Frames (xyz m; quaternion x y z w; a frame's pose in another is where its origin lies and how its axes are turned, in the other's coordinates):
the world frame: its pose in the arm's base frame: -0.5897 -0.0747 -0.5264 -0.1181 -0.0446 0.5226 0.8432
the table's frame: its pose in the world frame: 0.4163 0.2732 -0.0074 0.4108 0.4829 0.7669 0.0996
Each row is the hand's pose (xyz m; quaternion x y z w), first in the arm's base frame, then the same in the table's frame.
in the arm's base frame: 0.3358 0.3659 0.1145 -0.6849 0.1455 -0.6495 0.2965
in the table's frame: -0.5361 1.0477 -0.3279 -0.7106 -0.1750 0.5273 0.4317
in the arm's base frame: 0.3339 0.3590 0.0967 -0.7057 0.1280 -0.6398 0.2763
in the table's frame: -0.5400 1.0299 -0.3338 -0.6983 -0.2078 0.5302 0.4337
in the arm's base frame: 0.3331 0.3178 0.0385 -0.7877 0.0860 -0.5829 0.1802
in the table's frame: -0.5527 0.9715 -0.3727 -0.6551 -0.3430 0.5369 0.4061
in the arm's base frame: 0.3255 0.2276 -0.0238 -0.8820 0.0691 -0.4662 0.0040
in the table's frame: -0.5486 0.9005 -0.4565 -0.5931 -0.5398 0.5154 0.3021
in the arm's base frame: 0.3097 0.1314 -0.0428 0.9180 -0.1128 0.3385 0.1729
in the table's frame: -0.5178 0.8651 -0.5440 -0.5489 -0.6842 0.4577 0.1450
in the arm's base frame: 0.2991 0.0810 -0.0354 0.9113 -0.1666 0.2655 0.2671
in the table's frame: -0.4925 0.8614 -0.5893 -0.5356 -0.7367 0.4114 0.0352
